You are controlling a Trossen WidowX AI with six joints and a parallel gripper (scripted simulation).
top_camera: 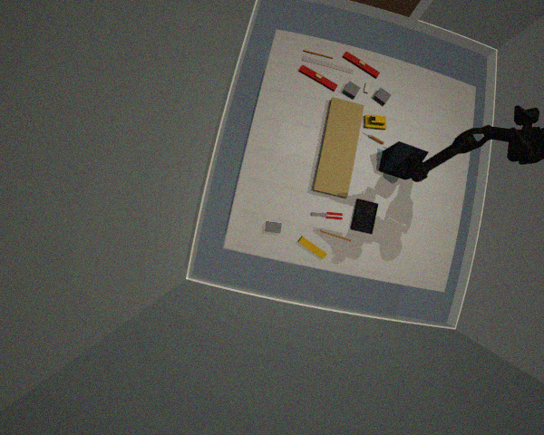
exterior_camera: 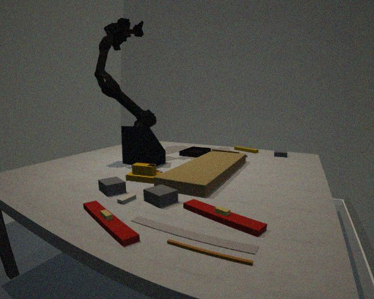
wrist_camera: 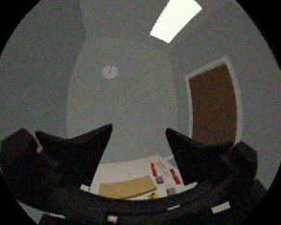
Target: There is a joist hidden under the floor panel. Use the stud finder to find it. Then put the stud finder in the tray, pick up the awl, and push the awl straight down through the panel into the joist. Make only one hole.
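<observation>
The yellow stud finder lies 22 cm ahead of my gripper tip, 17 cm to the right of it and 65 cm below it. Also, from my gripper tip: awl: 20 cm ahead, 9 cm to the right, 68 cm below; yellow bar: 36 cm ahead, 58 cm to the left, 68 cm below; black tray: 14 cm ahead, 34 cm to the left, 68 cm below.
</observation>
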